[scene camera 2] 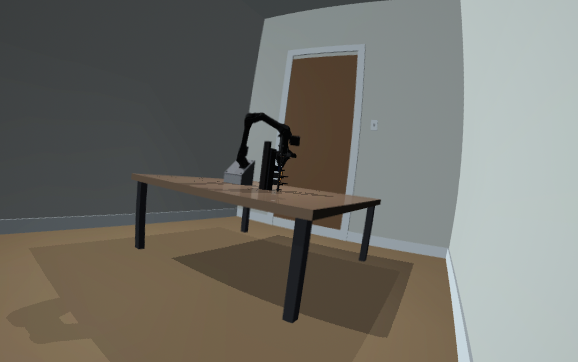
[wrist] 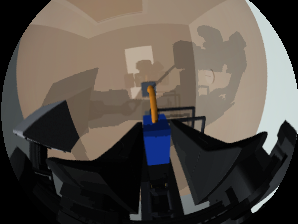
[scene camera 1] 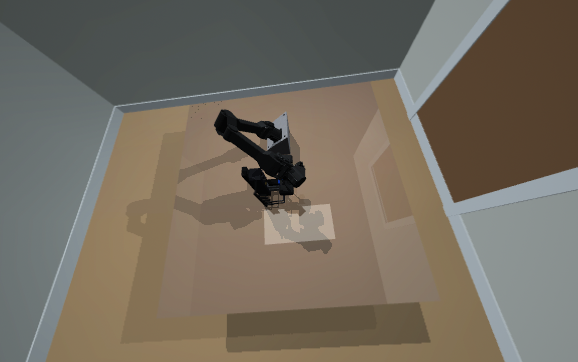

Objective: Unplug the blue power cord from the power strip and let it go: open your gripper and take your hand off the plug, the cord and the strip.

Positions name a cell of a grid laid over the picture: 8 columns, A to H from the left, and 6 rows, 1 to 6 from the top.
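Note:
There's a blue plug (wrist: E4) that I can see, and I can see my gripper (wrist: E4) too.

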